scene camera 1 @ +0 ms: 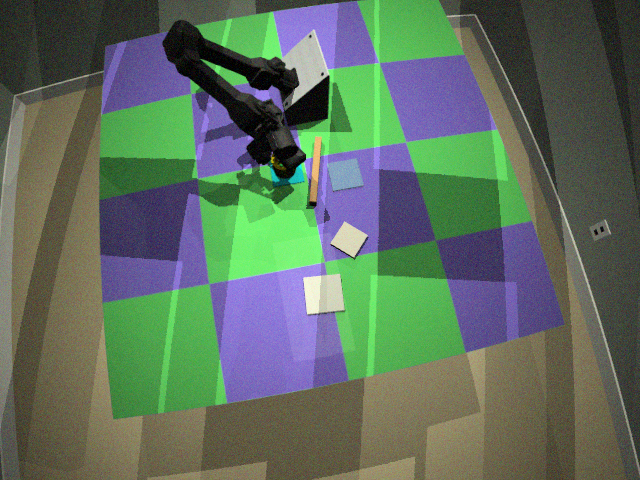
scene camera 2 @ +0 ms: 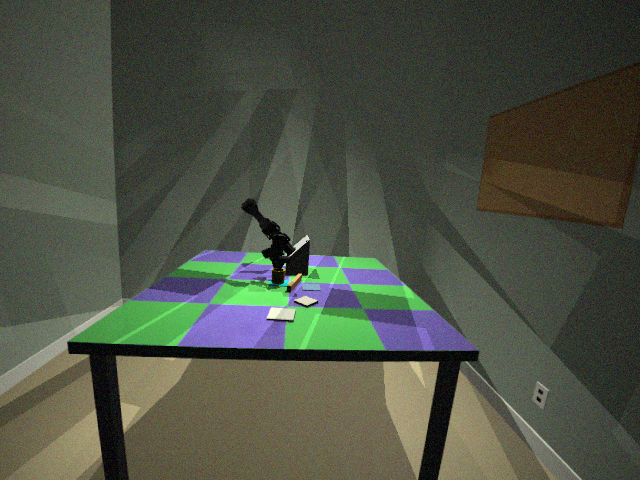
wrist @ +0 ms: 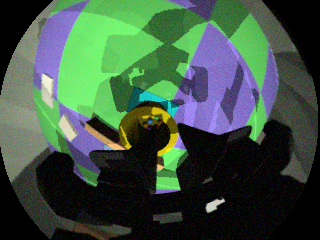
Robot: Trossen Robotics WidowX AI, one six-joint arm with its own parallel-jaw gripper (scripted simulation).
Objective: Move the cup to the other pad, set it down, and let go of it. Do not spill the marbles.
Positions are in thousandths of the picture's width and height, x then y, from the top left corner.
Labels:
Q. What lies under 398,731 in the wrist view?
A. My gripper.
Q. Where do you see a pale blue pad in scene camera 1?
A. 541,364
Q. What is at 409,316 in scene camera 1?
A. My gripper.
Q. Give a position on a wooden bar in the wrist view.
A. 323,552

